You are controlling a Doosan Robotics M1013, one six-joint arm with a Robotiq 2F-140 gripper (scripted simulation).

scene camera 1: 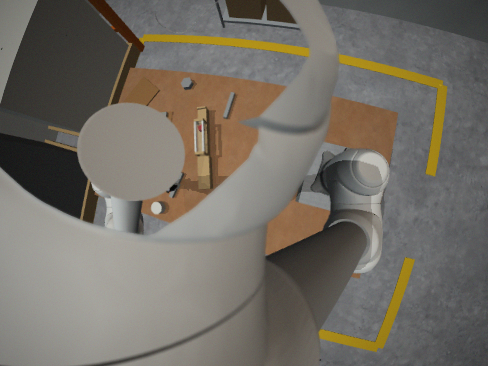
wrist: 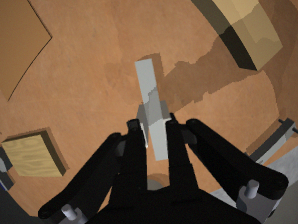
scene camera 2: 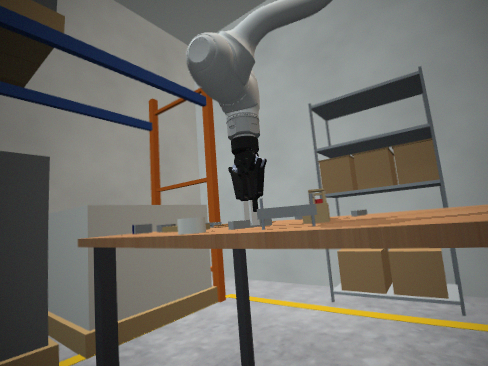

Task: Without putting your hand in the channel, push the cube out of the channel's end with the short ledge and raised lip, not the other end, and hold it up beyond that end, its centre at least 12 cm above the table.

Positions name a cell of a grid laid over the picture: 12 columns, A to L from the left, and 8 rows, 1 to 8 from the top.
Note:
In view: the gripper (scene camera 2: G5).
The gripper also shows in the wrist view (wrist: G4).

